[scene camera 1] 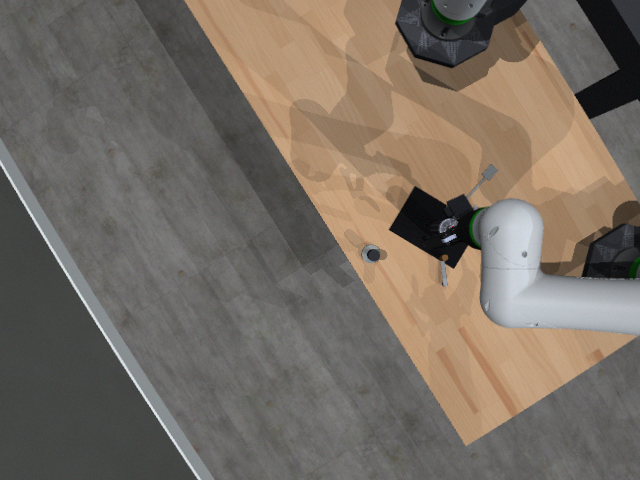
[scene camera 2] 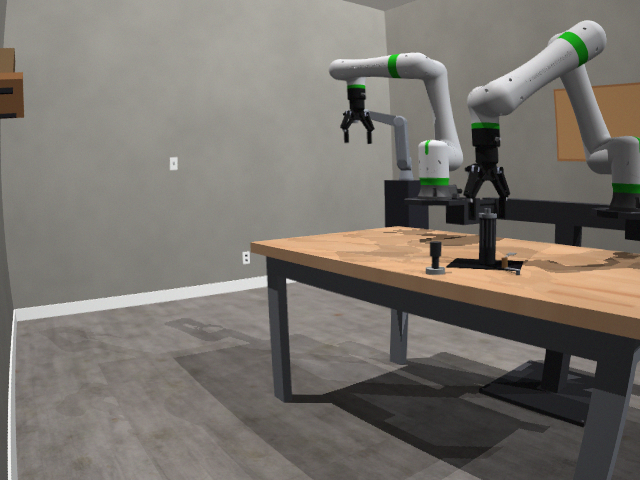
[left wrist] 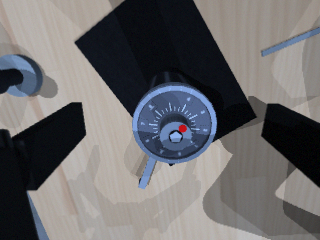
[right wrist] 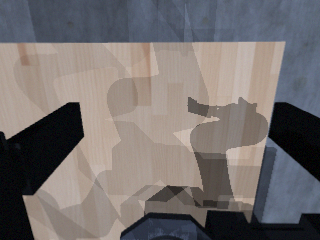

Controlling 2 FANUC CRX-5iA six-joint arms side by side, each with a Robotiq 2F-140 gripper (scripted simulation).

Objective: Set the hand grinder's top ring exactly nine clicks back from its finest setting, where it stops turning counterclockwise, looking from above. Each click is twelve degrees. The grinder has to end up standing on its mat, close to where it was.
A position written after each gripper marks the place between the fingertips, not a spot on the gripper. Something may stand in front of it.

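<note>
A black mat [scene camera 1: 420, 208] is part of the scene, and the left wrist view shows the mat [left wrist: 126, 50] too, while in the right wrist view the mat is out of frame. A hand grinder [scene camera 2: 487, 226] is there as well, visible again as the grinder [left wrist: 175, 134]; the grinder is out of frame in the right wrist view. The robot's left gripper [scene camera 2: 487, 218] also appears as the gripper [left wrist: 173, 119], and its right gripper [scene camera 2: 358, 143] can be seen too.
</note>
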